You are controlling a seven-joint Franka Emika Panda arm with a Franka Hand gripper.
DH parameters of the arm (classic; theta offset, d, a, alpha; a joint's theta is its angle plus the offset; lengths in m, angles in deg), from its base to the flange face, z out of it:
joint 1: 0 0.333 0 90
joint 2: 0 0 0 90
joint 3: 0 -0.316 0.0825 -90
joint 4: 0 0 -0.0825 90
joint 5: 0 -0.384 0 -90
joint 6: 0 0 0.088 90
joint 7: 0 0.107 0 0
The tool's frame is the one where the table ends.
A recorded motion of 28 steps. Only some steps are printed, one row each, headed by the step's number.
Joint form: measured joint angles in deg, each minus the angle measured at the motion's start. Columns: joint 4, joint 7, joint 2, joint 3, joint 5, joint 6, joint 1.
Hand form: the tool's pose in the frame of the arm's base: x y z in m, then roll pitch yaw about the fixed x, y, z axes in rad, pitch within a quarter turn. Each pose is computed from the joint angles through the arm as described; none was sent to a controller.
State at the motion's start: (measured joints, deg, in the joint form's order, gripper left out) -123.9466 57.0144 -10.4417 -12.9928 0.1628 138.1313 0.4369
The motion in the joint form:
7: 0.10 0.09 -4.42 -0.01 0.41 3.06 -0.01
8: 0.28 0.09 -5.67 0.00 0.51 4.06 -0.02
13: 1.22 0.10 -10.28 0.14 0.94 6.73 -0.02
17: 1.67 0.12 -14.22 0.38 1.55 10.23 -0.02
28: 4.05 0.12 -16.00 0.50 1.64 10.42 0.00
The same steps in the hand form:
7: 0.5538 0.1309 0.2838 -3.0718 0.0157 -0.7629
8: 0.5555 0.1312 0.2746 -3.0703 0.0192 -0.7630
13: 0.5602 0.1315 0.2403 -3.0765 0.0379 -0.7638
17: 0.5624 0.1307 0.2100 -3.0708 0.0431 -0.7641
28: 0.5746 0.1315 0.2080 -3.0566 0.0388 -0.7679

